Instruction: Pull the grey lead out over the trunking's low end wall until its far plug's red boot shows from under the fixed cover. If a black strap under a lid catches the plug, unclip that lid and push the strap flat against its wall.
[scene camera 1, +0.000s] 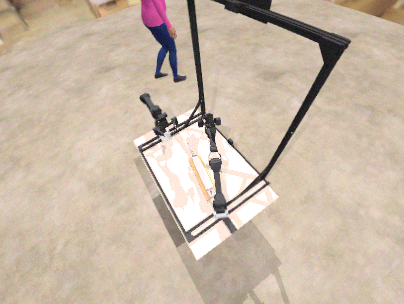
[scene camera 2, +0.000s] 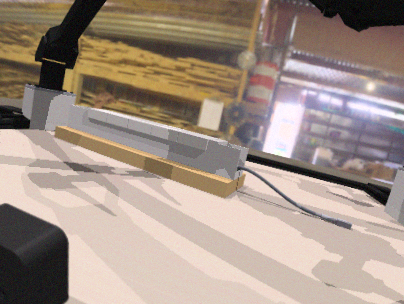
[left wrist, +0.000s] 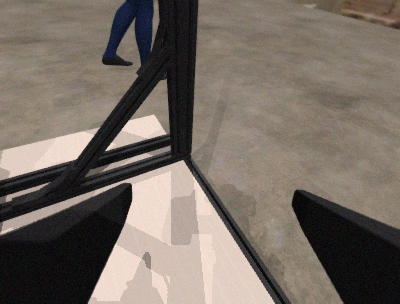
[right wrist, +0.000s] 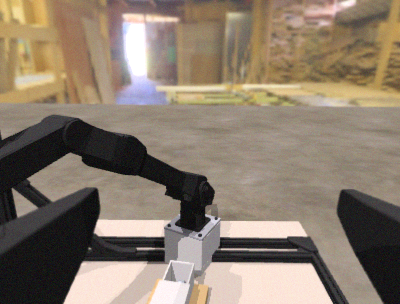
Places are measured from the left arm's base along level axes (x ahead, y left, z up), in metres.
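Pixels of known places: left gripper, fingertip midpoint: (left wrist: 213, 194); right gripper, fingertip midpoint: (scene camera 1: 171, 133) (right wrist: 219, 199); left arm's base, origin of the base link: (scene camera 1: 220, 208) (scene camera 2: 50, 89) (right wrist: 193, 222); right arm's base, origin of the base link: (scene camera 1: 162, 130).
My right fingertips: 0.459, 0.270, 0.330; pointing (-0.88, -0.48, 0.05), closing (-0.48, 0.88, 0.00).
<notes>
Ahead of a thing's pixels: the offset from my right fingertips to its top centre, as dx, dy, dz. "spot": to the spot under its first point. Level surfaces: height alone.
The pale trunking (scene camera 1: 202, 171) (scene camera 2: 150, 134) (right wrist: 170, 293) lies on a wooden base (scene camera 1: 199, 185) (scene camera 2: 120, 152) (right wrist: 201, 294). Its top has several seams; no black strap can be made out. The grey lead @(spot: +0.137, -0.074, -0.416) (scene camera 2: 300, 205) comes out at the trunking's right end in scene camera 2 and slopes to the table, ending in a grey plug @(+0.202, -0.051, -0.419) (scene camera 2: 341, 224). A tiny red mark @(spot: -0.305, -0.224, -0.400) (scene camera 1: 211, 191) shows near the trunking's lower end; I cannot tell if it is the boot. My left gripper (scene camera 1: 209, 122) (left wrist: 213, 194) is open and empty, above the table beyond the lead. My right gripper (scene camera 1: 175, 122) is open and empty, beyond the lead's end.
A black frame post (scene camera 1: 196, 55) (left wrist: 182, 80) rises at the table's corner, with a slanting brace (left wrist: 112, 122). Black rails (scene camera 1: 167, 200) run along the table @(dz -0.427) (scene camera 1: 175, 172) edges. A dark rounded block (scene camera 2: 32, 252) fills scene camera 2's lower left. A person (scene camera 1: 162, 35) stands behind.
</notes>
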